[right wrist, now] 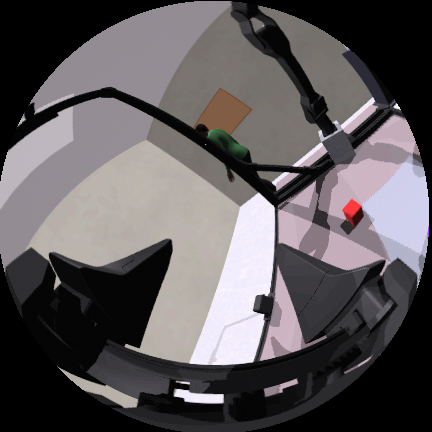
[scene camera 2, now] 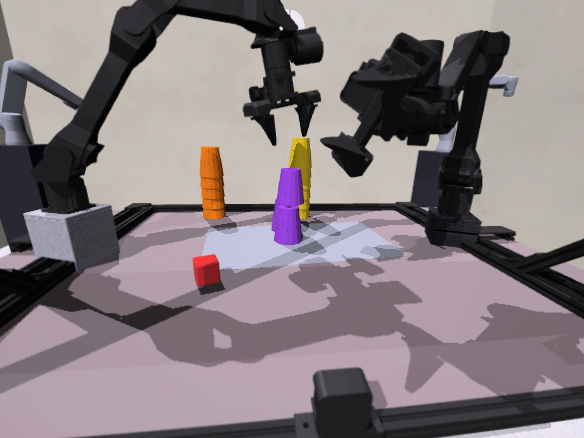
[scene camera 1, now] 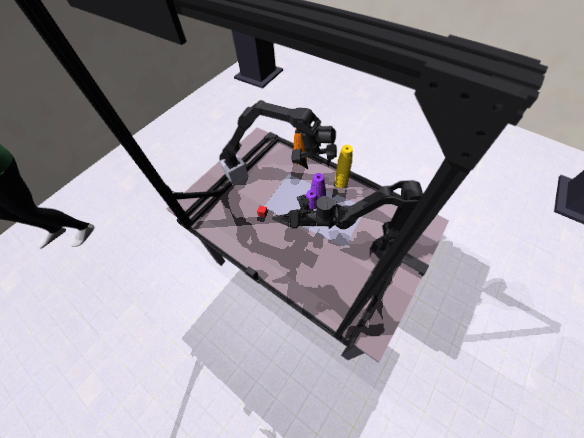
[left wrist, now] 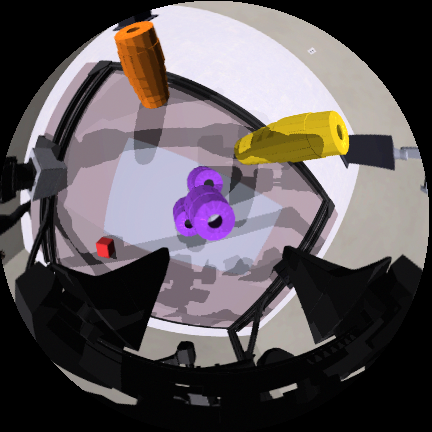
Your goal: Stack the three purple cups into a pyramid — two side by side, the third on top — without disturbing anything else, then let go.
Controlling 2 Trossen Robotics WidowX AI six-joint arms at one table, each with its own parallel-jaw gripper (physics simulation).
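Frame: origin at the left arm's base, x left, y ahead, z down, level; metres.
Where they show: left gripper, fingertip midpoint: (scene camera 2: pixel 290 141) (scene camera 1: pixel 317 167) (left wrist: pixel 227 253); right gripper, fingertip midpoint: (right wrist: pixel 225 247) (scene camera 2: pixel 336 113) (scene camera 1: pixel 274 217); left arm's base at its link origin: (right wrist: pixel 328 129) (scene camera 2: pixel 69 208) (scene camera 1: pixel 232 162) (left wrist: pixel 29 174); right arm's base at its link origin: (scene camera 2: pixel 453 213) (scene camera 1: pixel 389 244).
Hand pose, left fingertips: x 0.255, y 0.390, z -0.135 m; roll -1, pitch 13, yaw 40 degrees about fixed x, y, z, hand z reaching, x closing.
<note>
Things, the pixels of their centre, and the offset from my left fingertips. Level surfaces: height alone.
- pale blue mat at its surface level: dz +0.241 m
- top cup at the middle of its body: (left wrist: pixel 211 210) (scene camera 2: pixel 291 186) (scene camera 1: pixel 319 183) dy +0.005, dx +0.009, dz +0.112 m
- red cube at the middle of its body: (scene camera 2: pixel 206 269) (right wrist: pixel 352 212) (left wrist: pixel 104 247) (scene camera 1: pixel 262 211) dy -0.089, dx -0.268, dz +0.221 m
Three purple cups stand upside down as a pyramid on the pale blue mat (scene camera 2: pixel 235 247) (left wrist: pixel 145 200). The top cup (scene camera 1: pixel 318 184) (scene camera 2: pixel 290 186) (left wrist: pixel 210 207) rests upright across both lower cups. One lower cup (scene camera 1: pixel 312 201) (scene camera 2: pixel 288 226) (left wrist: pixel 182 216) shows at the front; the other lower cup (scene camera 2: pixel 275 220) (left wrist: pixel 196 175) stands beside it, partly hidden in scene camera 2. My left gripper (scene camera 1: pixel 316 159) (scene camera 2: pixel 289 139) (left wrist: pixel 227 253) is open and empty, above the top cup and apart from it. My right gripper (scene camera 1: pixel 286 208) (scene camera 2: pixel 339 109) (right wrist: pixel 225 247) is open and empty, raised and apart from the cups.
A yellow cup tower (scene camera 1: pixel 343 167) (scene camera 2: pixel 302 160) (left wrist: pixel 295 137) stands close behind the pyramid. An orange cup tower (scene camera 1: pixel 298 140) (scene camera 2: pixel 212 182) (left wrist: pixel 142 65) stands at the back left. A red cube (scene camera 1: pixel 262 211) (scene camera 2: pixel 206 270) (left wrist: pixel 105 247) (right wrist: pixel 353 212) lies off the mat's front left corner.
</note>
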